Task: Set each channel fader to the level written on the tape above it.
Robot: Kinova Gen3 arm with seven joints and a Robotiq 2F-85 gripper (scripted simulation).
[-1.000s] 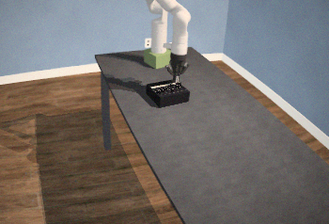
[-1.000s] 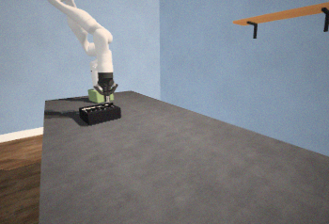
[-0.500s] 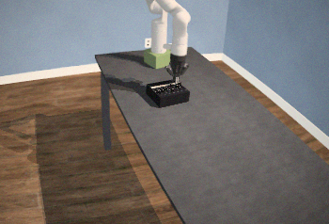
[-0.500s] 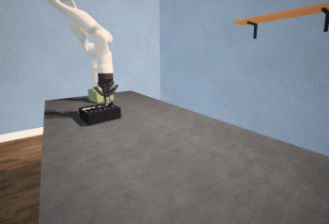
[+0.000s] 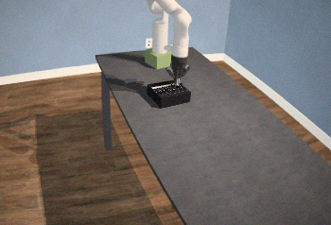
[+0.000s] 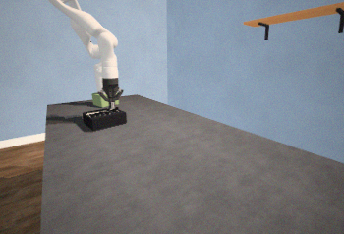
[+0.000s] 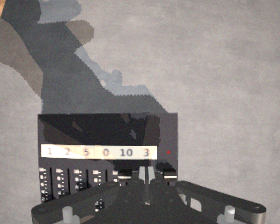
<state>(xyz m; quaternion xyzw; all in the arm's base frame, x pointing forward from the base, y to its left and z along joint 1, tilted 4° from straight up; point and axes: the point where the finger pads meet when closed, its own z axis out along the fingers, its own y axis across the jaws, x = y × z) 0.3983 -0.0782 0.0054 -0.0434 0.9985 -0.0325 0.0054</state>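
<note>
The master fader cap is 20 mm to the left of my hand and 20 mm below it.
</note>
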